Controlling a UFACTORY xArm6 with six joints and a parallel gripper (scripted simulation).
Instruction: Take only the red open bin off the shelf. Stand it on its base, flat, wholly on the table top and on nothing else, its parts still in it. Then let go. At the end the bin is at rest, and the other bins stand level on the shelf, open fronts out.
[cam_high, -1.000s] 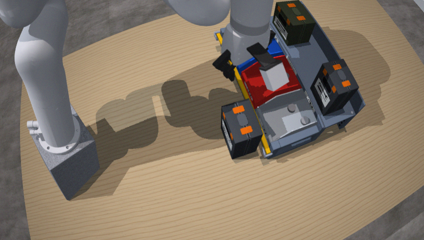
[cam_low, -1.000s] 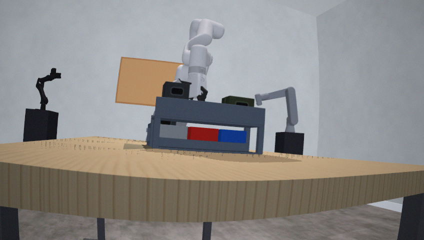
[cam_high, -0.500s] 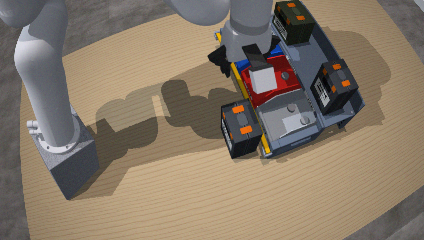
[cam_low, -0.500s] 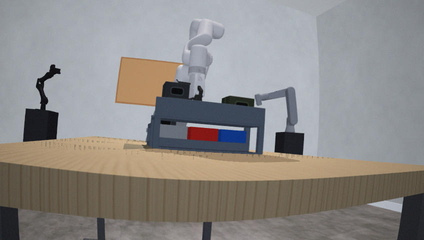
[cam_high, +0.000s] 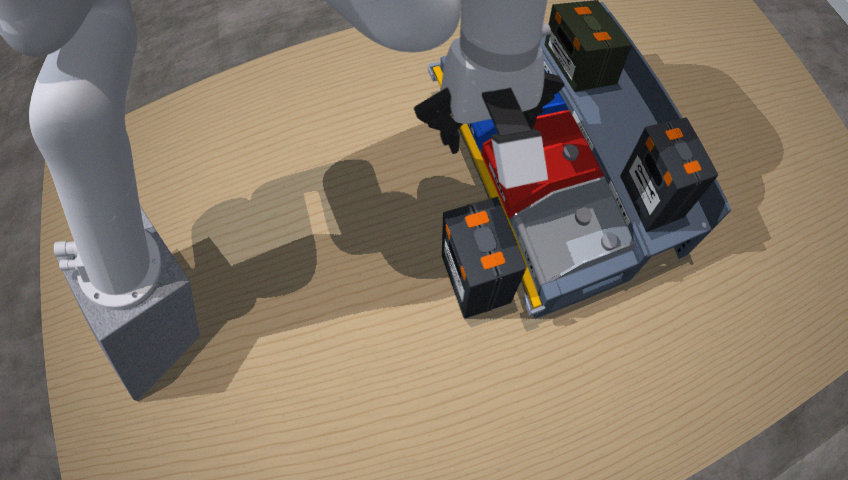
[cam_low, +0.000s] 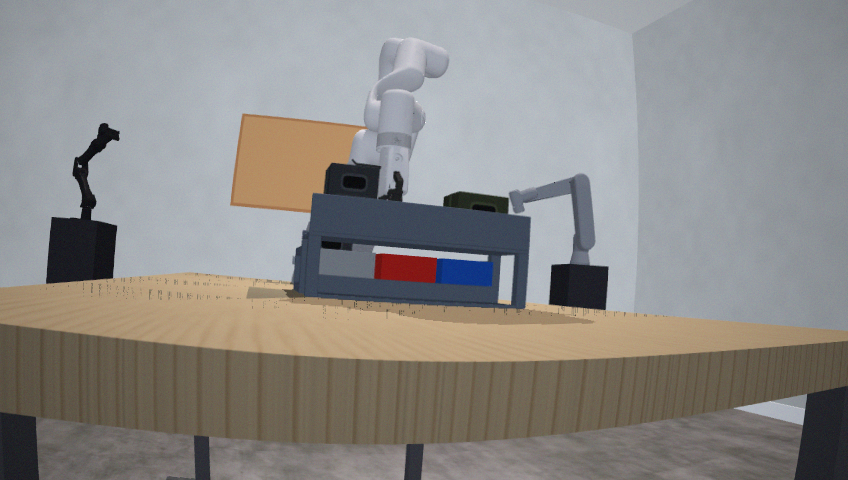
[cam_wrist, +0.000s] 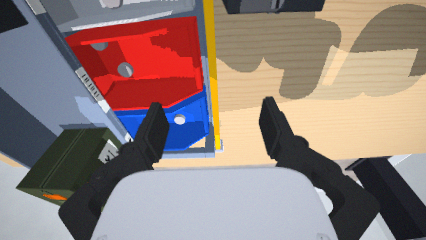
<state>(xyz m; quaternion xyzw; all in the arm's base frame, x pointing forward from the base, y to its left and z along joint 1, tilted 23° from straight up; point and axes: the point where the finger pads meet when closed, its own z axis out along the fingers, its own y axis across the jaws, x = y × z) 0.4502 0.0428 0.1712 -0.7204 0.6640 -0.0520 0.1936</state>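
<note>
Now: hand 100 mm above the yellow rail. From my hand the other things lie so: grey bin (120 mm below, 120 mm ahead, 100 mm to the right); blue bin (120 mm to the left, 120 mm below, 90 mm ahead); red bin (120 mm below, 100 mm ahead, 10 mm to the left).
</note>
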